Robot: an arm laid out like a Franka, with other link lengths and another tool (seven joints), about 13 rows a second.
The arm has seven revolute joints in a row. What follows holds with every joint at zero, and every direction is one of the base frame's.
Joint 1 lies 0.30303 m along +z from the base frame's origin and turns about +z.
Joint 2 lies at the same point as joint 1 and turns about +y.
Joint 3 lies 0.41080 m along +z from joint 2 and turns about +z.
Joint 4 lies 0.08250 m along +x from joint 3 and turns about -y.
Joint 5 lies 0.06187 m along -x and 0.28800 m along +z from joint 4 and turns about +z.
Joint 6 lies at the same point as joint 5 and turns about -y.
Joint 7 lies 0.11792 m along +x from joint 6 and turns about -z.
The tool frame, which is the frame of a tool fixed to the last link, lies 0.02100 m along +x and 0.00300 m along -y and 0.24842 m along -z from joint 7; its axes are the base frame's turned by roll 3.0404, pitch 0.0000 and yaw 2.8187 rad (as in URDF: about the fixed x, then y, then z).
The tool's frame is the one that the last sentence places.
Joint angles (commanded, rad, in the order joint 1, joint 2, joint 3, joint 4, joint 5, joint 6, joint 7), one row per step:
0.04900, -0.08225, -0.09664, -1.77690, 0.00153, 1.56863, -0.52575
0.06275, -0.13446, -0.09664, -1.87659, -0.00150, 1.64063, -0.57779
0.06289, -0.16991, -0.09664, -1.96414, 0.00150, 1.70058, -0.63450
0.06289, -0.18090, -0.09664, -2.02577, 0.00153, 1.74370, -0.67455
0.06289, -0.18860, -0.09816, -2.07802, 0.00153, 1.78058, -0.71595
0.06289, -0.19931, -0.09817, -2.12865, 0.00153, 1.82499, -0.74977
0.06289, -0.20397, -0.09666, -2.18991, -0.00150, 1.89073, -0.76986
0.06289, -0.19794, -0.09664, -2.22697, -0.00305, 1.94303, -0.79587
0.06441, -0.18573, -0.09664, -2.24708, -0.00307, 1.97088, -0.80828
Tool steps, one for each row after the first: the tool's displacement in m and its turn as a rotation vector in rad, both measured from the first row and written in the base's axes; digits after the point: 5 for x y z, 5 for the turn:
-0.01471, 0.00639, -0.00937, 0.00694, -0.02512, 0.06618
-0.02774, 0.00852, -0.02308, 0.01896, -0.03420, 0.12245
-0.03524, 0.00969, -0.03867, 0.02525, -0.02748, 0.16238
-0.04202, 0.01020, -0.05248, 0.03195, -0.02070, 0.20210
-0.04720, 0.01112, -0.06359, 0.03623, -0.02589, 0.23580
-0.04994, 0.01187, -0.07901, 0.03446, -0.03487, 0.25851
-0.04820, 0.01222, -0.09033, 0.03383, -0.04410, 0.28506
-0.04687, 0.01319, -0.10003, 0.03484, -0.03970, 0.29880

